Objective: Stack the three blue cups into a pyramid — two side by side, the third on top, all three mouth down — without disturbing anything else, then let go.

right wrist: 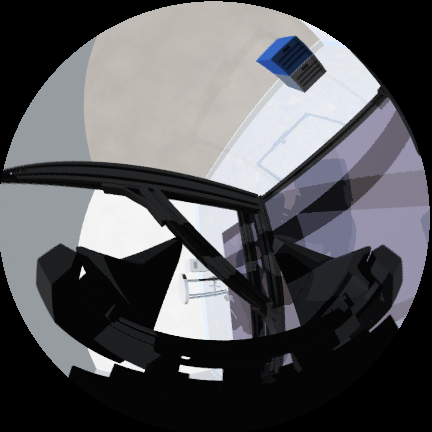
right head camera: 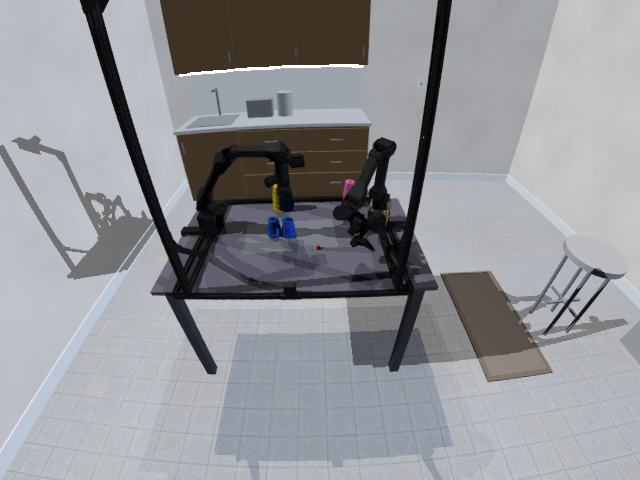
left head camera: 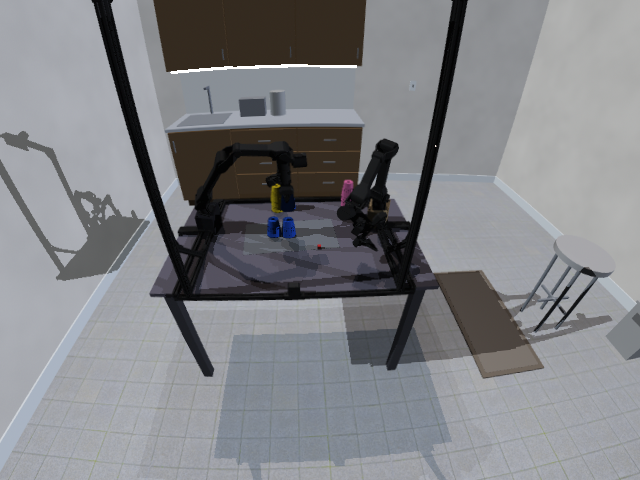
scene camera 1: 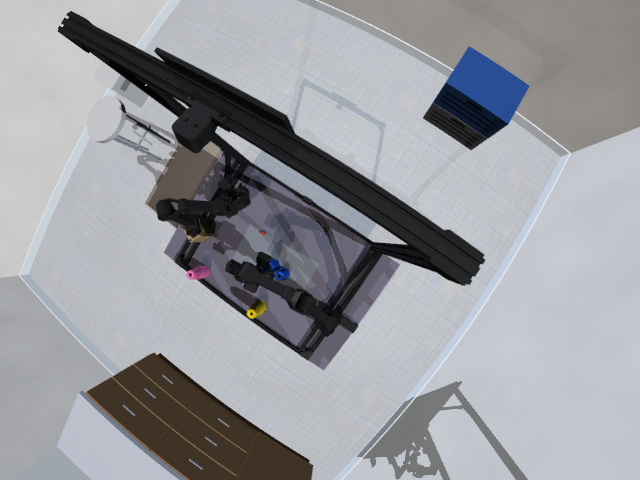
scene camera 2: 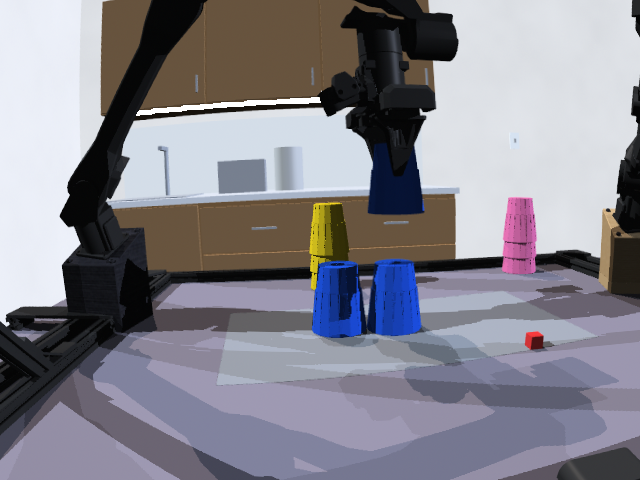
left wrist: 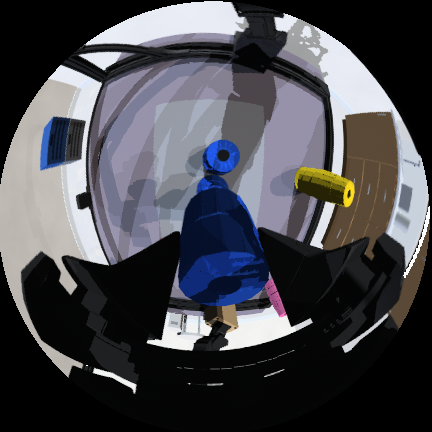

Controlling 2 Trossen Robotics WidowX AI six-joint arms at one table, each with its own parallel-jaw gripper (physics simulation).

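Frame: origin at the left arm's base, x back, y left, z down, level; millimetres.
Where they show: left gripper, fingertip midpoint: (right head camera: pixel 285 200) (left head camera: pixel 286 199) (scene camera 1: pixel 262 269) (scene camera 2: pixel 389 176) (left wrist: pixel 219 234); right gripper, fingertip midpoint: (right wrist: pixel 228 242) (right head camera: pixel 380 244) (left head camera: pixel 383 244) (scene camera 1: pixel 235 178); left arm's base, link origin: (right head camera: pixel 208 210) (left head camera: pixel 206 209) (scene camera 1: pixel 327 323) (scene camera 2: pixel 103 245); right arm's base, link origin: (right head camera: pixel 379 204) (left head camera: pixel 379 205) (scene camera 1: pixel 193 230) (scene camera 2: pixel 634 222) (left wrist: pixel 220 325).
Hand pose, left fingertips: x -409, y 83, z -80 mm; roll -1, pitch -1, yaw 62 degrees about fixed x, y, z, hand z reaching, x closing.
Observation:
Things, the pixels of their top centre, and the offset from my left fingertips. Level surfaces: height alone.
- pale mat, surface height: dz +197 mm
- left cup, top centre: (scene camera 2: pixel 338 264) (left wrist: pixel 219 154) (left head camera: pixel 273 219) (right head camera: pixel 273 219) (scene camera 1: pixel 279 275) dx +65, dy -22, dz +110 mm
- right cup, top centre: (scene camera 2: pixel 395 263) (left wrist: pixel 210 201) (left head camera: pixel 288 220) (right head camera: pixel 287 220) (scene camera 1: pixel 269 266) dx -6, dy -3, dz +110 mm
- third blue cup, top centre: (left wrist: pixel 215 287) (scene camera 2: pixel 396 143) (left head camera: pixel 287 192) (right head camera: pixel 286 192) dx -10, dy +0, dz -42 mm
- yellow cup stack, top centre: (scene camera 2: pixel 326 203) (left wrist: pixel 348 192) (scene camera 1: pixel 252 313) (left head camera: pixel 275 185) (right head camera: pixel 277 186) dx +144, dy +201, dz +46 mm
- pink cup stack, top centre: (scene camera 2: pixel 519 197) (left wrist: pixel 286 313) (right head camera: pixel 350 181) (left head camera: pixel 348 181) (scene camera 1: pixel 189 275) dx -218, dy +380, dz +46 mm
- small red cube, top centre: (scene camera 2: pixel 534 334) (scene camera 1: pixel 262 233) dx -182, dy -61, dz +181 mm
Two blue cups stand mouth down side by side on a pale mat (scene camera 2: pixel 268 361): the left cup (scene camera 2: pixel 338 302) (left head camera: pixel 273 227) and the right cup (scene camera 2: pixel 394 299) (left head camera: pixel 288 227), with a narrow gap between them. The third blue cup (scene camera 2: pixel 395 193) (left wrist: pixel 220 255) (left head camera: pixel 288 203) hangs mouth down and upright in the air. My left gripper (scene camera 2: pixel 386 162) (left wrist: pixel 219 234) is shut on its upper part. In scene camera 2 it appears above the right cup, well clear of it. My right gripper (left head camera: pixel 366 245) (right wrist: pixel 228 242) is open and empty, at the right of the table in the left head camera.
A yellow cup stack (scene camera 2: pixel 328 232) (scene camera 1: pixel 256 309) stands behind the blue pair. A pink cup stack (scene camera 2: pixel 519 235) (scene camera 1: pixel 197 272) stands at the back right in scene camera 2. A small red cube (scene camera 2: pixel 534 340) (scene camera 1: pixel 262 233) lies right of the standing cups there.

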